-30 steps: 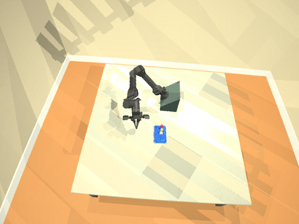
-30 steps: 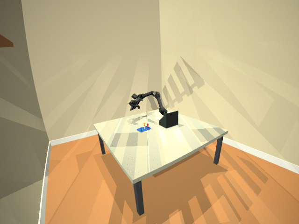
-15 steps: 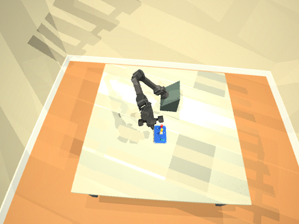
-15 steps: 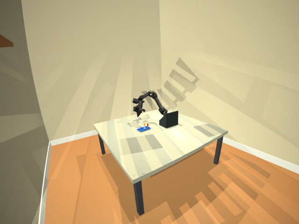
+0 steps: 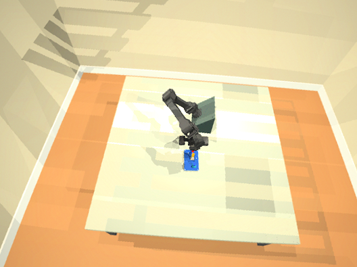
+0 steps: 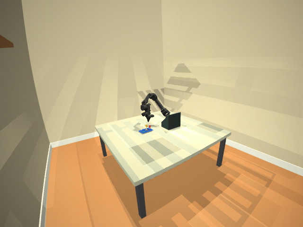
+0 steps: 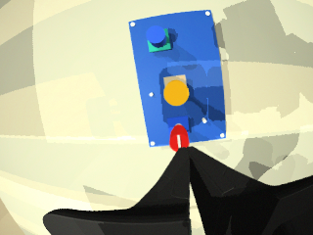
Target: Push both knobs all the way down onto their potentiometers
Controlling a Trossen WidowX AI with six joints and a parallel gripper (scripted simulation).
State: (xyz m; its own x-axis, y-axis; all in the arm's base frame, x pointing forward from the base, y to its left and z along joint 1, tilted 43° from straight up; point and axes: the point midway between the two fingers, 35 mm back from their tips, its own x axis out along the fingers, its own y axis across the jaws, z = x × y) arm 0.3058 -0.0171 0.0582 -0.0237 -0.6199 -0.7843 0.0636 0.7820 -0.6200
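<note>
Right now the yellow knob is 3 cm ahead of my gripper tip and 5 cm below it. The rest, counted from my gripper tip: red knob: 1 cm behind, 6 cm below.
</note>
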